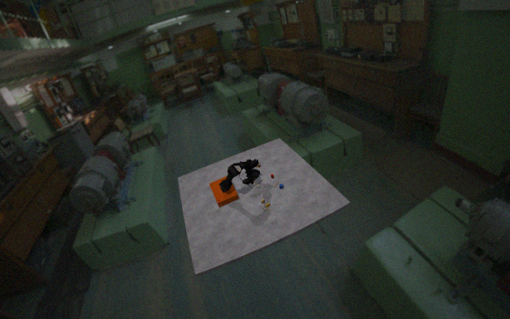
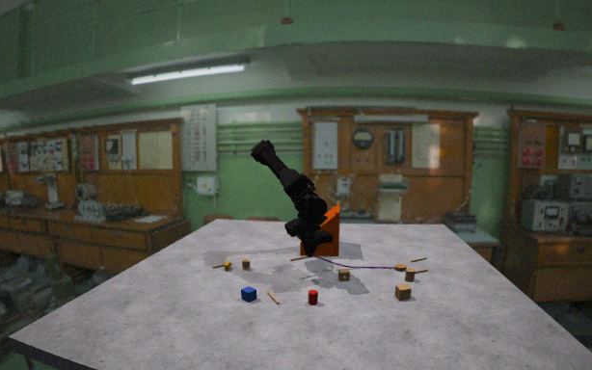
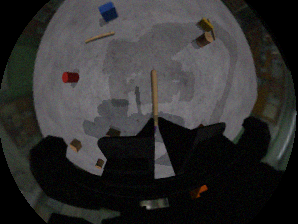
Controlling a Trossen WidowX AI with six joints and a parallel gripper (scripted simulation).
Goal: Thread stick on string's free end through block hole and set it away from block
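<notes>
The round wooden button is 32 cm to the left of my gripper tip and 5 cm below it. The rest, counted from my gripper tip: blue cube 19 cm ahead, 17 cm to the right, 4 cm below; then thin wooden stick 1 cm ahead, 1 cm to the right; then red cylinder 21 cm ahead, 1 cm to the left, 4 cm below.
</notes>
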